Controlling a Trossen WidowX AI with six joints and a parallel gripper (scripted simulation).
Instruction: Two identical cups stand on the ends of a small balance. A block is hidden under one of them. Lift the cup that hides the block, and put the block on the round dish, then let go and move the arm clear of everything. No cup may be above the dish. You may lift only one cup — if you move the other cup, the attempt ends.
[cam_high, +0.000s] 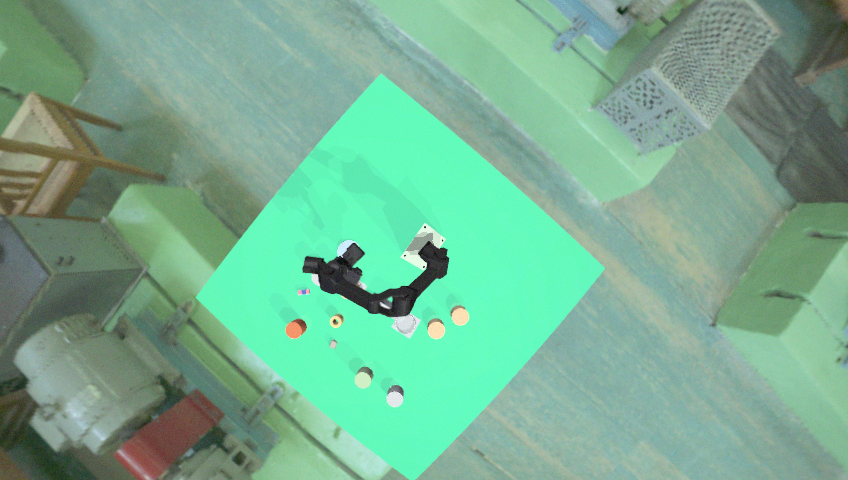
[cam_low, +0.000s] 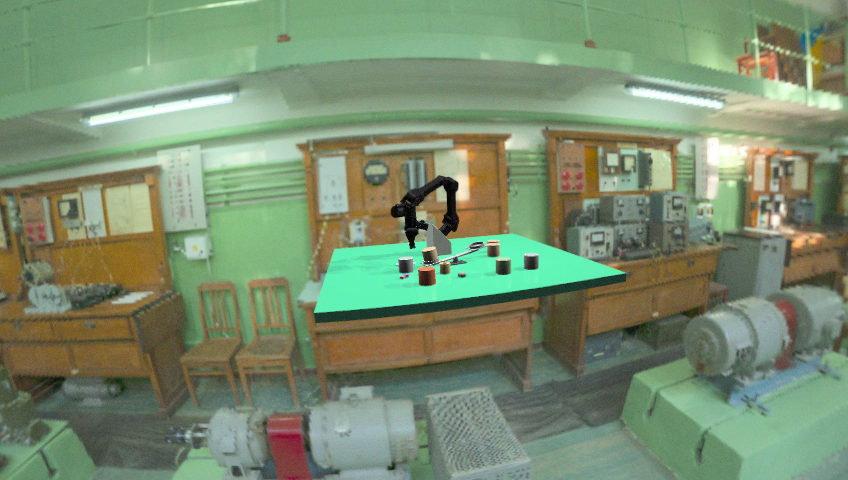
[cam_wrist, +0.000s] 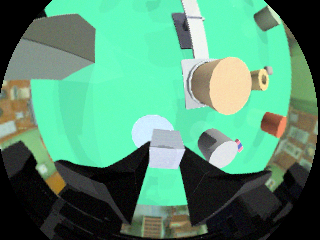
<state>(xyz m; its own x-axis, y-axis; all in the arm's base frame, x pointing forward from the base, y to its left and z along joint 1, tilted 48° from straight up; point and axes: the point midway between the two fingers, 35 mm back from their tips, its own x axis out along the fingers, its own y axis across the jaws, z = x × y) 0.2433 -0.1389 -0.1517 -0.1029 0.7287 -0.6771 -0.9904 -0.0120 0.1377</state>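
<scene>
Right now the pale blue round dish is 20 mm behind my gripper tip, 40 mm to the right of it and 90 mm below it. Also, from my gripper tip: grey block 10 mm above; yellow ring 230 mm ahead, 110 mm to the left, 70 mm below; orange cylinder 350 mm ahead, 60 mm below.
</scene>
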